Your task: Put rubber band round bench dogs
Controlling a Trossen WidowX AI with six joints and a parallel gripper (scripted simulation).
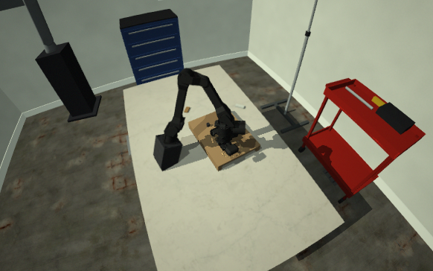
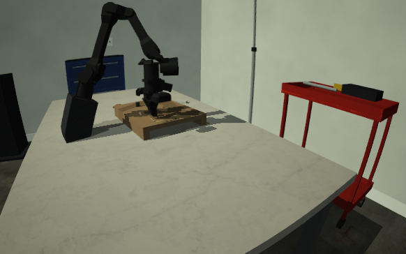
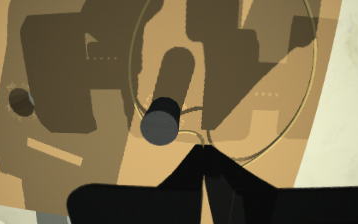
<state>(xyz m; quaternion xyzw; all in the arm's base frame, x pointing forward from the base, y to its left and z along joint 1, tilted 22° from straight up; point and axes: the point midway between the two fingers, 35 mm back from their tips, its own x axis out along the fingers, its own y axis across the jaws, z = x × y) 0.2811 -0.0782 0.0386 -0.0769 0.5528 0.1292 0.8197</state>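
Now: the wooden board 130 mm to the left of my hand, 70 mm below it and 30 mm ahead of it. The rest, counted from my hand: rubber band (390 mm to the left, 230 mm ahead, 90 mm below).
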